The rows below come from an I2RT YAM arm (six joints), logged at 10 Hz.
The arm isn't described. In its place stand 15 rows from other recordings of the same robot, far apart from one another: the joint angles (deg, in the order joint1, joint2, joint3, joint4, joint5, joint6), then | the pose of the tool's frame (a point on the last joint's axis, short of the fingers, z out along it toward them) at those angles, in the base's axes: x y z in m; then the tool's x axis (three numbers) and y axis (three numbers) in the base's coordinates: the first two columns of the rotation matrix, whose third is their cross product.
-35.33 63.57 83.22 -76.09 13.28 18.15 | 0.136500, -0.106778, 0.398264, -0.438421, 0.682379, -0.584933, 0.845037, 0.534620, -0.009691
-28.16 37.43 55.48 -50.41 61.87 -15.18 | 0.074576, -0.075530, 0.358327, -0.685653, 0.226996, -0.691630, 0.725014, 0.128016, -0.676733
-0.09 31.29 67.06 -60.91 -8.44 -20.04 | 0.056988, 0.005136, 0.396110, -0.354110, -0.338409, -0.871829, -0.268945, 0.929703, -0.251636
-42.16 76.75 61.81 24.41 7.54 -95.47 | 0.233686, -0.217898, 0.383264, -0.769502, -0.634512, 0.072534, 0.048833, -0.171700, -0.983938
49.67 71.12 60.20 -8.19 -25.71 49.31 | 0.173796, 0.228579, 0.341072, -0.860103, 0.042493, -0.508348, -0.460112, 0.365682, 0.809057
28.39 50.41 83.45 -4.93 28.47 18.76 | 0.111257, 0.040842, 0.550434, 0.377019, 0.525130, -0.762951, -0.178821, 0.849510, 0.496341
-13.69 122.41 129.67 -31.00 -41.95 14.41 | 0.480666, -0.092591, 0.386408, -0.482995, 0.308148, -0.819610, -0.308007, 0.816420, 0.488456
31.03 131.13 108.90 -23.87 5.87 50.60 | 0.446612, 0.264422, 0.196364, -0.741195, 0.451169, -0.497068, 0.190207, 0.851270, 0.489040
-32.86 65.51 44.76 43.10 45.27 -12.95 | 0.198410, -0.158269, 0.360723, 0.102034, -0.253664, -0.961896, 0.981620, 0.182443, 0.056014
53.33 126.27 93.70 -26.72 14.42 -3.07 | 0.288005, 0.371967, 0.151756, -0.475182, -0.725056, -0.498493, -0.727362, 0.642489, -0.241148
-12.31 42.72 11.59 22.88 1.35 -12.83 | 0.171030, -0.038180, 0.201578, -0.189082, -0.185961, -0.964192, 0.198900, 0.954298, -0.223057
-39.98 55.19 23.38 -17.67 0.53 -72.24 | 0.137968, -0.116117, 0.168792, -0.793940, -0.577055, -0.191486, -0.357356, 0.697701, -0.620895
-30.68 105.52 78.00 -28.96 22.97 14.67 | 0.332285, -0.213293, 0.218863, -0.527716, 0.584205, -0.616621, 0.815352, 0.551919, -0.174889
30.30 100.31 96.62 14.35 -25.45 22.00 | 0.354834, 0.225067, 0.436981, -0.159166, 0.298764, -0.940960, -0.820293, 0.490332, 0.294439
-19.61 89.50 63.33 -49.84 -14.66 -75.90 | 0.276448, -0.088928, 0.218063, -0.481687, -0.824455, -0.297071, -0.821460, 0.542866, -0.174643
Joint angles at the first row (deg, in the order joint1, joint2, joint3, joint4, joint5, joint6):
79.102 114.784 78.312 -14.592 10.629 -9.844
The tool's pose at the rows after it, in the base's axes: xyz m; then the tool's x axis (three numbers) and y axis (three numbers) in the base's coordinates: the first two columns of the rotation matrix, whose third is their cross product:
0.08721, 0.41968, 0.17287, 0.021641, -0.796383, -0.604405, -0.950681, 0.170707, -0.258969
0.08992, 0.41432, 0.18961, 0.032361, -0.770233, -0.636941, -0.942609, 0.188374, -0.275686
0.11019, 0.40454, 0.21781, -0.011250, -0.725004, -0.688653, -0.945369, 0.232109, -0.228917
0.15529, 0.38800, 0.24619, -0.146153, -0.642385, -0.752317, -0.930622, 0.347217, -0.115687
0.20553, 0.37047, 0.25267, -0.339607, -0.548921, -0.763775, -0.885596, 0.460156, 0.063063
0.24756, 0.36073, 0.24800, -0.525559, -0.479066, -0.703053, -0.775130, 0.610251, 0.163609
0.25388, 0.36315, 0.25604, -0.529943, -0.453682, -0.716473, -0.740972, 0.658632, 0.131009
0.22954, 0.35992, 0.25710, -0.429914, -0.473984, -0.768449, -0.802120, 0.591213, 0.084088
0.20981, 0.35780, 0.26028, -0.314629, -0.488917, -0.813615, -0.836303, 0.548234, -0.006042
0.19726, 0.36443, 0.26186, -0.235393, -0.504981, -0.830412, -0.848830, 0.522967, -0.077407
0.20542, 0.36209, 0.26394, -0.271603, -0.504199, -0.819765, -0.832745, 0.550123, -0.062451
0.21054, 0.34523, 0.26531, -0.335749, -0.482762, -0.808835, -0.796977, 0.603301, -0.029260
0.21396, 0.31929, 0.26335, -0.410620, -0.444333, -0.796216, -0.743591, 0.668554, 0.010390
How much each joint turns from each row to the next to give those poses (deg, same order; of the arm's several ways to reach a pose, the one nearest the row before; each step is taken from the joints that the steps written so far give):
0.087 -0.961 -1.229 1.142 0.621 -0.175
-0.438 -2.809 -0.794 0.793 0.702 -0.702
-3.243 -3.602 0.877 -1.221 -3.141 0.784
-7.020 -2.554 2.194 -1.151 -5.278 4.211
-7.825 0.868 2.458 -1.137 -7.299 7.283
-5.460 4.039 5.530 -5.354 -0.369 7.569
-0.190 0.807 2.740 -1.249 3.775 0.897
2.452 -4.475 -6.997 6.402 0.272 -3.850
2.381 -3.435 -4.936 5.281 2.805 -4.655
2.202 -0.446 -0.902 2.385 2.808 -3.174
-1.135 0.529 1.579 -2.279 0.099 1.209
-1.757 -2.366 -2.088 -1.585 0.439 2.795
-2.373 -3.952 -4.561 -0.704 0.529 3.436

